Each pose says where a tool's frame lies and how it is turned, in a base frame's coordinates. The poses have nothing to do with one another.
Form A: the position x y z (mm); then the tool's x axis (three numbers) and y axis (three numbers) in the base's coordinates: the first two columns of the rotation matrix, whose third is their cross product.
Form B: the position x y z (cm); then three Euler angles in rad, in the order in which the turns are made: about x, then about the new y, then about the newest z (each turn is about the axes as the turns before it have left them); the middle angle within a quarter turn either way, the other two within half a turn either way. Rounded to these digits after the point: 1 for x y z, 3 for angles.
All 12 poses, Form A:
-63, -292, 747, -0.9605, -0.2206, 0.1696, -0.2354, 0.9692, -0.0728
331, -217, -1, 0.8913, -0.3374, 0.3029, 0.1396, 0.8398, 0.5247
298, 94, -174, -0.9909, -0.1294, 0.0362, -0.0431, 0.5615, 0.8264
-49, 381, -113, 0.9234, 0.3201, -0.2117, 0.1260, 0.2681, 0.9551
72, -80, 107, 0.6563, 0.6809, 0.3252, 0.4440, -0.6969, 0.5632
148, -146, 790, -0.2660, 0.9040, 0.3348, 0.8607, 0.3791, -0.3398
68, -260, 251, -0.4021, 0.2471, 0.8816, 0.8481, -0.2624, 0.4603
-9, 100, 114, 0.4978, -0.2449, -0.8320, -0.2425, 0.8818, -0.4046
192, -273, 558, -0.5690, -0.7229, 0.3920, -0.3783, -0.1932, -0.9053
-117, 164, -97, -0.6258, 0.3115, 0.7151, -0.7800, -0.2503, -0.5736
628, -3, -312, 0.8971, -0.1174, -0.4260, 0.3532, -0.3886, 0.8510
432, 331, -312, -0.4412, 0.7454, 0.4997, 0.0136, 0.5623, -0.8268
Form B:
-6.3, -29.2, 74.7, 3.030, -0.149, 2.901
33.1, -21.7, -0.1, 0.491, -0.446, -0.155
29.8, 9.4, -17.4, -2.173, -0.128, 3.098
-4.9, 38.1, -11.3, 1.347, 0.371, -0.136
7.2, -8.0, 10.7, 2.853, 0.656, -0.595
14.8, -14.6, 79.0, -2.920, -0.449, -1.871
6.8, -26.0, 25.1, -1.682, 0.352, -2.014
-0.9, 10.0, 11.4, -0.816, 0.984, 0.453
19.2, -27.3, 55.8, 1.812, 0.819, 2.555
-11.7, 16.4, -9.7, 1.160, 0.000, 2.247
62.8, -0.3, -31.2, 1.895, -0.269, -0.375
43.2, 33.1, -31.2, 2.196, -1.114, -3.111

